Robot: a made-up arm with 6 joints. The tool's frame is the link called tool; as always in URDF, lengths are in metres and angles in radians. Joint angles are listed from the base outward.
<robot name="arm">
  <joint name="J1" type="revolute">
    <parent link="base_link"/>
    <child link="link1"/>
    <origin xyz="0.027 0.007 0.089" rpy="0 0 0"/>
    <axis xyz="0 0 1"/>
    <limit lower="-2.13" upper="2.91"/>
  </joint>
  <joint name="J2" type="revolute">
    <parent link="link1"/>
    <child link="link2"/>
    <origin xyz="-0.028 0.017 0.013" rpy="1.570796 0 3.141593"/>
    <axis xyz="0 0 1"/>
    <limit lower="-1.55" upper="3"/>
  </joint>
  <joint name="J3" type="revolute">
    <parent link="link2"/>
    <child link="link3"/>
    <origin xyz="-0.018 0.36 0.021" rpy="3.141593 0 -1.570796"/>
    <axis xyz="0 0 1"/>
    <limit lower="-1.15" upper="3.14"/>
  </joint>
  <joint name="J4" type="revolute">
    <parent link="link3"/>
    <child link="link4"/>
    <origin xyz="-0.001 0.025 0.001" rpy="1.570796 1.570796 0"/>
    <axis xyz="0 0 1"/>
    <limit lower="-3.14" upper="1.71"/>
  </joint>
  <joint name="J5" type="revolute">
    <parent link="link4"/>
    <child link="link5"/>
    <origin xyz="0.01 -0.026 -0.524" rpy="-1.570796 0 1.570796"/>
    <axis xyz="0 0 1"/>
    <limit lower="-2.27" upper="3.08"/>
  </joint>
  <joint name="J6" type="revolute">
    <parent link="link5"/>
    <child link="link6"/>
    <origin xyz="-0.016 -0.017 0.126" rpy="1.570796 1.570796 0"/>
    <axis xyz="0 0 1"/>
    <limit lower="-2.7" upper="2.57"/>
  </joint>
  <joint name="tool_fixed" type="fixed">
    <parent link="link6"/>
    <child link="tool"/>
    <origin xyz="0.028 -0.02 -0.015" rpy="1.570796 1.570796 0"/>
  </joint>
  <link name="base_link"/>
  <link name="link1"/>
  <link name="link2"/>
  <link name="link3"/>
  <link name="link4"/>
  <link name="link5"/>
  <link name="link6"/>
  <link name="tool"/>
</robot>
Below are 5 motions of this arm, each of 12 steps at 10 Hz.
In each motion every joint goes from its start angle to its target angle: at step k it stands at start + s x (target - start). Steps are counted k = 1, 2, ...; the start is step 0. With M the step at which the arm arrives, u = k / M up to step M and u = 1 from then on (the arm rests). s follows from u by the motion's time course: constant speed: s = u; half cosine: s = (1 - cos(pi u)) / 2; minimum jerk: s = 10 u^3 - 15 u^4 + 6 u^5.
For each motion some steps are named. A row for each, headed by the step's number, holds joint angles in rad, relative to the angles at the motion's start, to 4 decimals.
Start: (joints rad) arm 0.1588 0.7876 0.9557 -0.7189 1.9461 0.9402
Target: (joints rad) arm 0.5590 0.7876 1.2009 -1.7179 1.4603 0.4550
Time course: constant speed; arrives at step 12
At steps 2, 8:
2: 0.0667 0.0000 0.0409 -0.1665 -0.0810 -0.0809
8: 0.2668 0.0000 0.1635 -0.6660 -0.3239 -0.3235

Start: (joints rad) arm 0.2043 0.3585 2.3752 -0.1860 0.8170 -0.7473
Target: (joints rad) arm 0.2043 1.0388 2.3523 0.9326 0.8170 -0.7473
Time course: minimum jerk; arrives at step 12
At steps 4, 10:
4: 0.0000 0.1428 -0.0048 0.2348 0.0000 0.0000
10: 0.0000 0.6562 -0.0221 1.0789 0.0000 0.0000

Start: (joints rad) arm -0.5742 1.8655 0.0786 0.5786 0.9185 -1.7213
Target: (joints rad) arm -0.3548 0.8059 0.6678 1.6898 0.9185 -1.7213
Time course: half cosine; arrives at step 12
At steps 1, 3, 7, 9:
1: 0.0037 -0.0181 0.0100 0.0189 0.0000 0.0000
3: 0.0321 -0.1552 0.0863 0.1627 0.0000 0.0000
7: 0.1381 -0.6669 0.3708 0.6994 0.0000 0.0000
9: 0.1873 -0.9044 0.5029 0.9485 0.0000 0.0000

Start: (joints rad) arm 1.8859 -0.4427 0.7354 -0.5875 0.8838 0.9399
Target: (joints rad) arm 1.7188 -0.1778 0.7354 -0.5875 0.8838 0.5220
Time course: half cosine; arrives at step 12
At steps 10, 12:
10: -0.1559 0.2472 0.0000 0.0000 0.0000 -0.3899
12: -0.1671 0.2649 0.0000 0.0000 0.0000 -0.4179

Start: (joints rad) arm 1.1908 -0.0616 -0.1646 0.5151 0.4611 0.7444
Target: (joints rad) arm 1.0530 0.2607 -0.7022 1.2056 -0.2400 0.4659
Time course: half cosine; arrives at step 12
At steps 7, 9, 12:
7: -0.0867 0.2029 -0.3384 0.4346 -0.4413 -0.1753
9: -0.1176 0.2751 -0.4589 0.5894 -0.5984 -0.2377
12: -0.1378 0.3223 -0.5376 0.6905 -0.7011 -0.2785

